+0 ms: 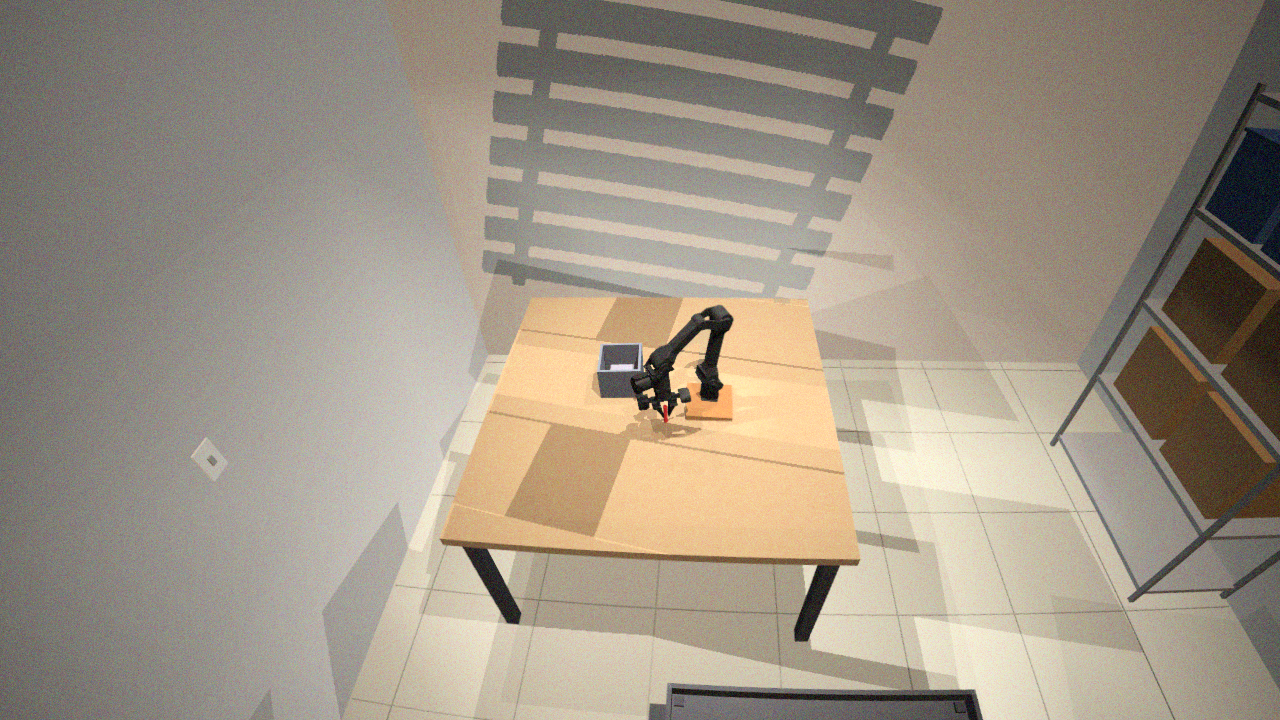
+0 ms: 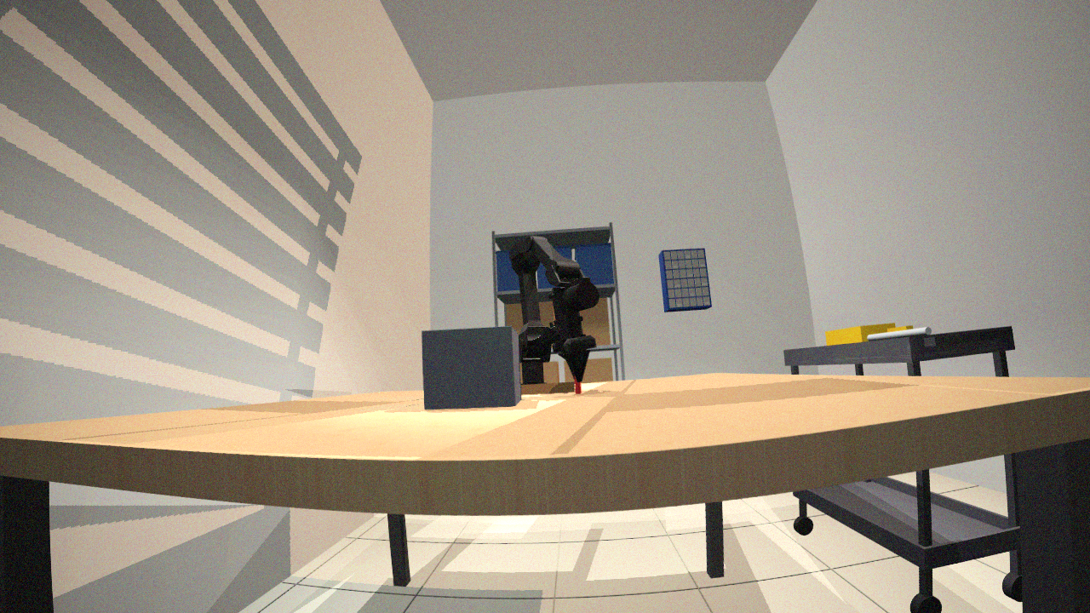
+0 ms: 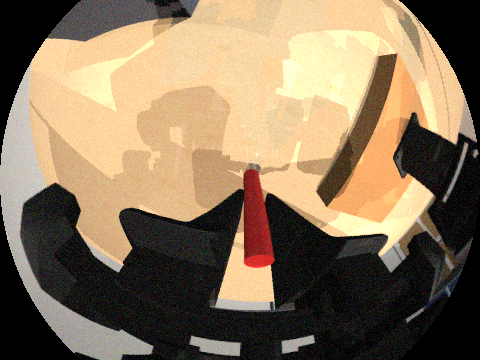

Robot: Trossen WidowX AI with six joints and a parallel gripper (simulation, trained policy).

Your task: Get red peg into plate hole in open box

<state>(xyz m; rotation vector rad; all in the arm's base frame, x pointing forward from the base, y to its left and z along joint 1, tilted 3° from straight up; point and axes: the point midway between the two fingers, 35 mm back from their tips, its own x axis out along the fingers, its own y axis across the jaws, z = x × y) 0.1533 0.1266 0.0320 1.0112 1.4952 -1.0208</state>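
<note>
Right now the plate is 20 cm ahead of my gripper tip, 18 cm to the right of it and 2 cm above it. Also, from my gripper tip: red peg 1 cm above.
</note>
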